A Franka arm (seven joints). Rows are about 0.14 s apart.
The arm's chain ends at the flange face. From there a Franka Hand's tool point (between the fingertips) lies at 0.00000 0.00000 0.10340 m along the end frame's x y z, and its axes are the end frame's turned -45 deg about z.
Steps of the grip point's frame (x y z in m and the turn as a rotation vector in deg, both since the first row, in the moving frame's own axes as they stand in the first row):
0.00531 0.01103 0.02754 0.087 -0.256 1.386
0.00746 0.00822 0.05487 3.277 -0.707 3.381
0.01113 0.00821 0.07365 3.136 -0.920 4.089
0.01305 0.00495 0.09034 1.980 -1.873 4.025
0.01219 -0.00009 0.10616 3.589 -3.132 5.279
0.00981 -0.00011 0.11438 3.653 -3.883 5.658
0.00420 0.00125 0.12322 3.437 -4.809 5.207
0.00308 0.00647 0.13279 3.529 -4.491 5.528
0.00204 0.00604 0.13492 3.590 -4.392 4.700
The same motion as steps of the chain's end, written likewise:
0.01199 0.00383 0.02754 -0.120 -0.243 1.386
0.01607 0.00396 0.05505 1.817 -2.817 3.381
0.01874 0.00094 0.07382 1.567 -2.868 4.089
0.01763 -0.00542 0.09046 0.076 -2.724 4.025
0.01708 -0.00771 0.10652 0.323 -4.752 5.279
0.01646 -0.00683 0.11483 -0.163 -5.329 5.658
0.01442 -0.00335 0.12377 -0.970 -5.831 5.207
0.01701 0.00167 0.13330 -0.680 -5.671 5.528
0.01591 0.00223 0.13543 -0.567 -5.644 4.700

